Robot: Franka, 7 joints.
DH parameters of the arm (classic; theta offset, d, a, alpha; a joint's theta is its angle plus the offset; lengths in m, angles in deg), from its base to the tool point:
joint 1: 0 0.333 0 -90
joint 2: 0 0 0 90
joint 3: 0 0.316 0.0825 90
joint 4: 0 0 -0.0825 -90
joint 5: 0 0.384 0 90
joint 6: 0 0 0.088 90
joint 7: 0 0.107 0 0
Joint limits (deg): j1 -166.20..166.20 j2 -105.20..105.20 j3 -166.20..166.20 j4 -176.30..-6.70 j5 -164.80..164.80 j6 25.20..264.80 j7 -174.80..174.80
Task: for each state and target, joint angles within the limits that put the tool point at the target. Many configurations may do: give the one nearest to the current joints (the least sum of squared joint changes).
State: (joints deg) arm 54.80 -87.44 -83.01 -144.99 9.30 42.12 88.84
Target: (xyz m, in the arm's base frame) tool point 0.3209 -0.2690 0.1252
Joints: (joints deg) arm 63.26 -99.02 -114.87 -109.73 -0.47 61.16 88.84
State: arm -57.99 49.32 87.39 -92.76 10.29 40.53 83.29
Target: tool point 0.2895 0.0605 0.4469
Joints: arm -75.46 54.65 101.32 -129.78 11.55 25.20 83.29
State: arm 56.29 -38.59 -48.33 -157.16 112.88 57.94 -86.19
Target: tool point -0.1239 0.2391 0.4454
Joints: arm 94.75 -37.04 -6.77 -171.78 103.20 55.69 -86.19
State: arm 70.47 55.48 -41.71 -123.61 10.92 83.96 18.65
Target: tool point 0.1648 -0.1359 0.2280
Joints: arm 65.25 65.22 -68.31 -155.17 -3.91 69.42 18.65
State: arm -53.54 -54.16 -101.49 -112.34 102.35 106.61 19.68
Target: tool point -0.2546 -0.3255 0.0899
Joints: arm -30.68 -72.18 -127.45 -141.06 100.52 117.82 19.68
